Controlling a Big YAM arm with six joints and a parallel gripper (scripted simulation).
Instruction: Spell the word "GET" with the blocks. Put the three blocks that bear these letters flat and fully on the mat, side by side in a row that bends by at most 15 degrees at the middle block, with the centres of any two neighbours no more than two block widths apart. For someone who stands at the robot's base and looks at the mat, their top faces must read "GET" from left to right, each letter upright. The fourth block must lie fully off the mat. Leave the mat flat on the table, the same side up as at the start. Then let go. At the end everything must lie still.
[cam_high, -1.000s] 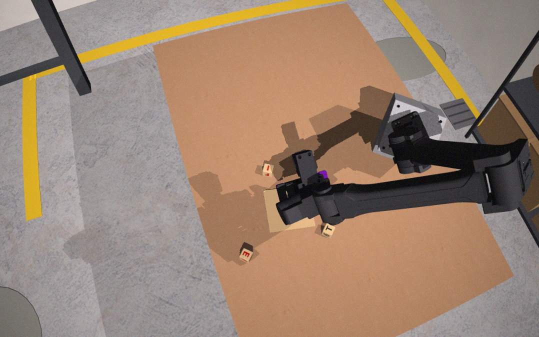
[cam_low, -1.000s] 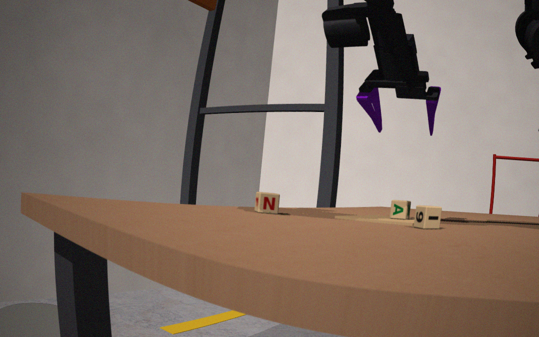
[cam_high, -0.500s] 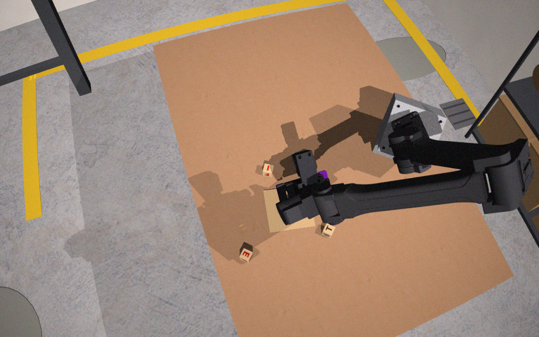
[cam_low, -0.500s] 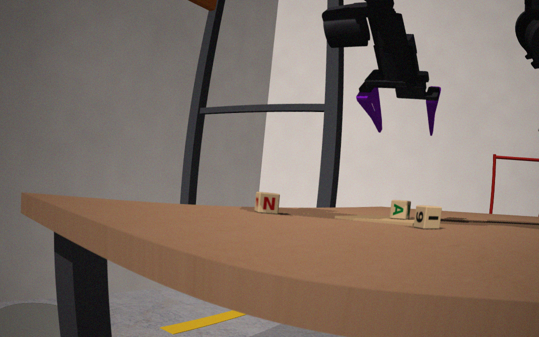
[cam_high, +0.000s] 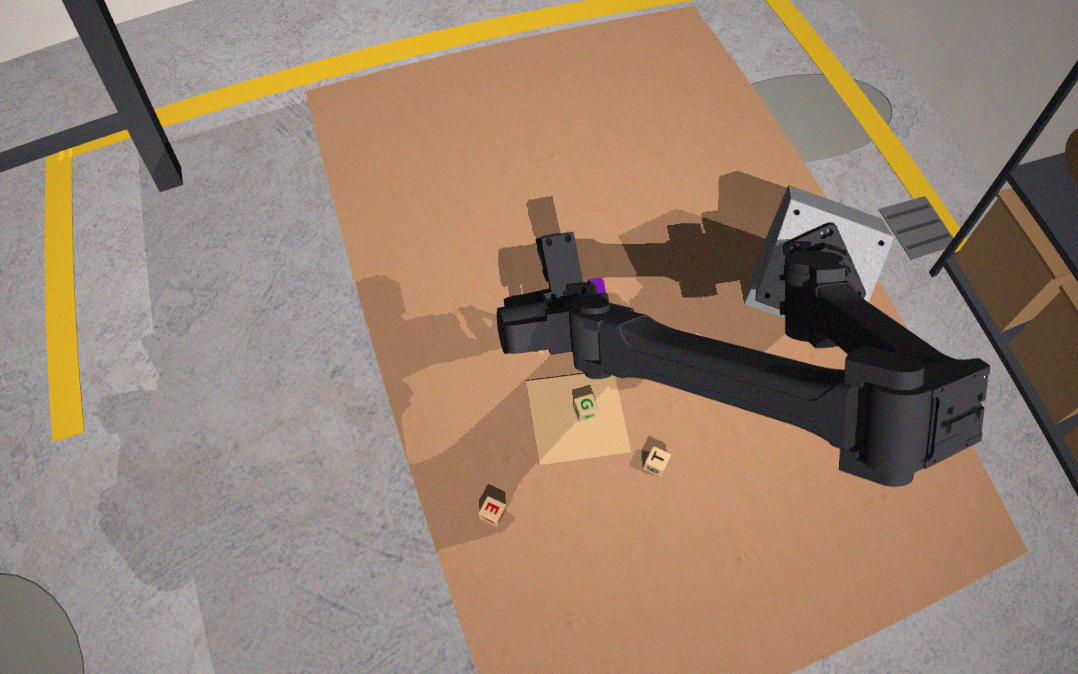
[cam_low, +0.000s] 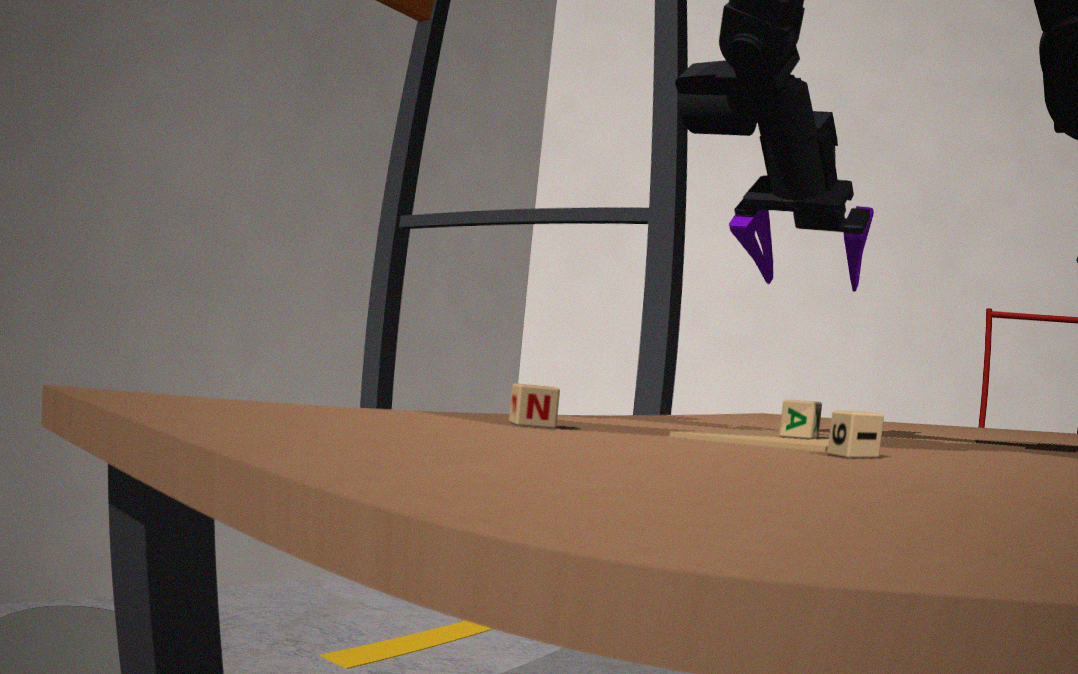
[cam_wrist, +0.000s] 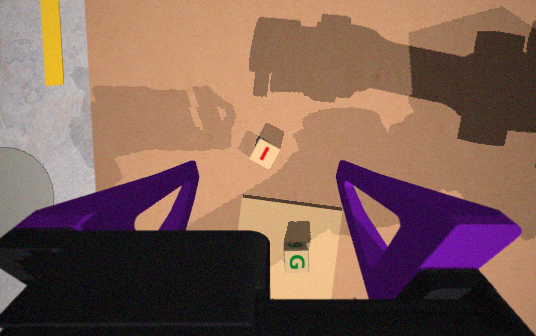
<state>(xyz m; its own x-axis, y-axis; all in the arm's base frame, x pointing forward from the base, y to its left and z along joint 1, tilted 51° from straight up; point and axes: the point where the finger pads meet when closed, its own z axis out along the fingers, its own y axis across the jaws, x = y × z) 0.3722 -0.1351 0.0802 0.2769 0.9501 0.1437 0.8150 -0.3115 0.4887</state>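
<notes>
Right now the G block is 4 cm behind my hand, 11 cm to the left of it and 13 cm below it. The rest, counted from my hand: E block 12 cm ahead, 24 cm to the left, 14 cm below; square mat 3 cm behind, 11 cm to the left, 15 cm below.
</notes>
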